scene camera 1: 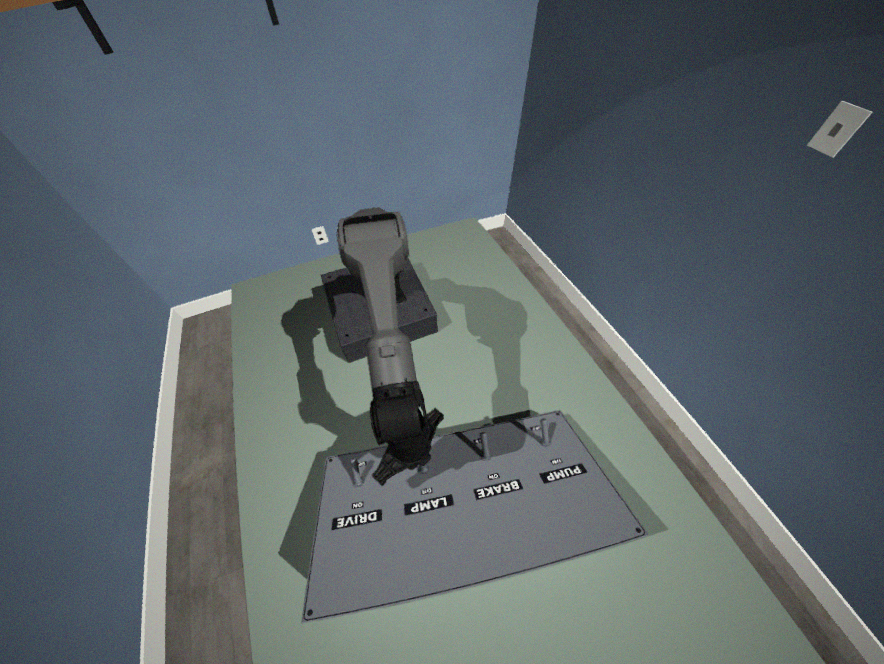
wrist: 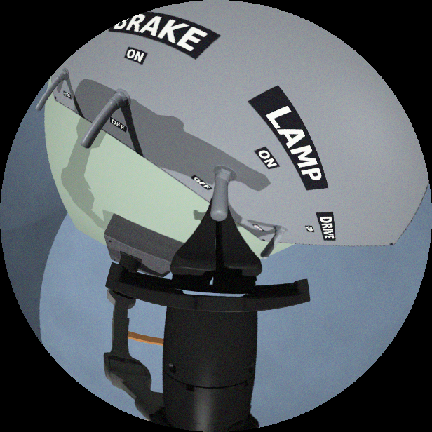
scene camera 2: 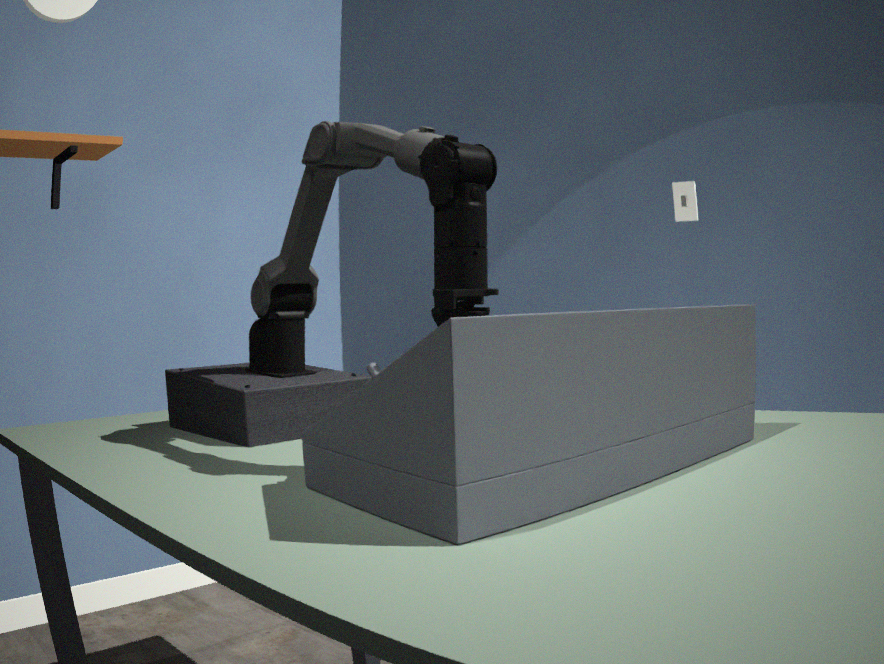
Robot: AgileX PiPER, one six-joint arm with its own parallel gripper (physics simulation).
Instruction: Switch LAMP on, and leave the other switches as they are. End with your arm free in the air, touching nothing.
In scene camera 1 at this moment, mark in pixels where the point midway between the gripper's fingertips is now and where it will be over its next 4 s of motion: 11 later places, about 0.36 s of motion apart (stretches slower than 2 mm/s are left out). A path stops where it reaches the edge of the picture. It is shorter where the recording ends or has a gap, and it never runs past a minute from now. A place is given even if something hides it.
My gripper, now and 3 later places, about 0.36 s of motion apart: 413, 456; 412, 454; 410, 449; 398, 420
